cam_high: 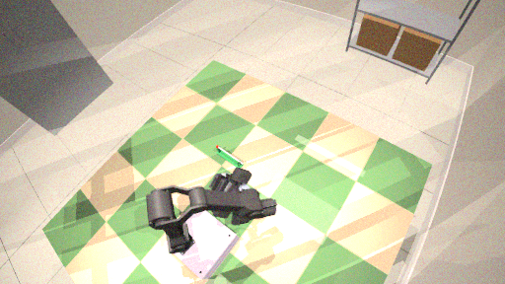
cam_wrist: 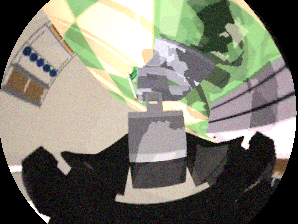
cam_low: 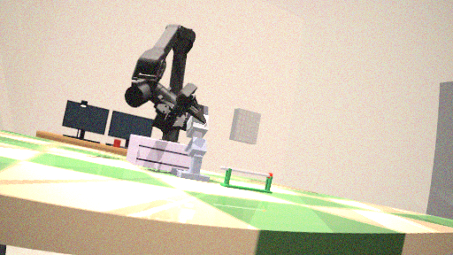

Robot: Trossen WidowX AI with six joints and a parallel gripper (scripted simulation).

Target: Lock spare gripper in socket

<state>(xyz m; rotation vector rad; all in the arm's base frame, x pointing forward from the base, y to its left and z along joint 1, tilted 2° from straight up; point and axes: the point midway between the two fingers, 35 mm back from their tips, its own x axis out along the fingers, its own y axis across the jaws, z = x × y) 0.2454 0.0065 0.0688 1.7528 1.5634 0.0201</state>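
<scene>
The socket lies 20 mm ahead of my gripper tip, 10 mm to the right of it and 90 mm below it. From my gripper tip the other things lie so: spare gripper 10 mm to the right.
</scene>
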